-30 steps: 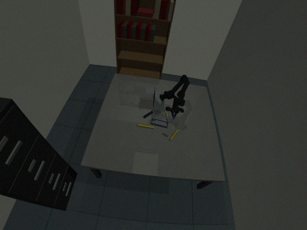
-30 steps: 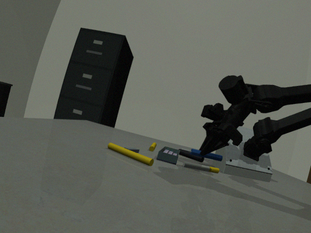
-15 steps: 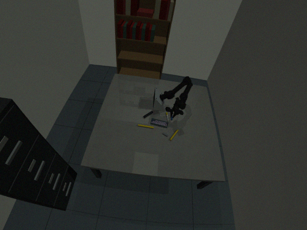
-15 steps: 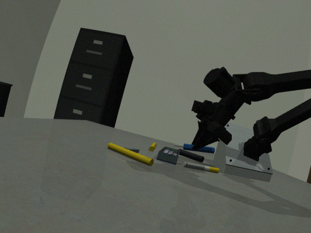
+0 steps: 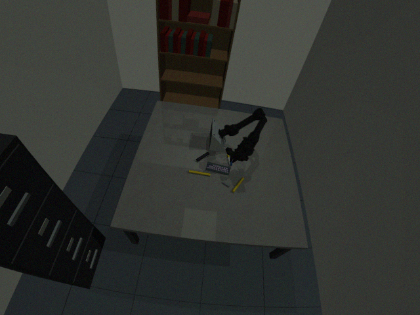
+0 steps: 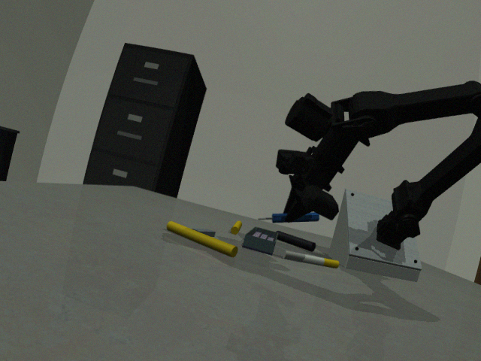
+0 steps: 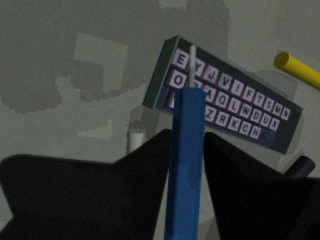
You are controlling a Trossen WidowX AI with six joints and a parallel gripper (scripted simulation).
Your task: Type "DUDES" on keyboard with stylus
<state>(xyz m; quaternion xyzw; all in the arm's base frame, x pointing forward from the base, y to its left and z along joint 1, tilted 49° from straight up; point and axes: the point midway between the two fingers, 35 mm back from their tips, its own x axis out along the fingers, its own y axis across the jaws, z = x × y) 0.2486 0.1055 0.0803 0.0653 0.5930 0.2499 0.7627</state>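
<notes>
Now: gripper tip 10 mm short of the blue stylus. Round my gripper tip: long yellow cylinder (140 mm ahead, 80 mm to the left, 70 mm below); then black cylinder (50 mm behind, 220 mm to the right, 60 mm below); then stylus tip (40 mm ahead, 10 mm to the left, 10 mm below).
</notes>
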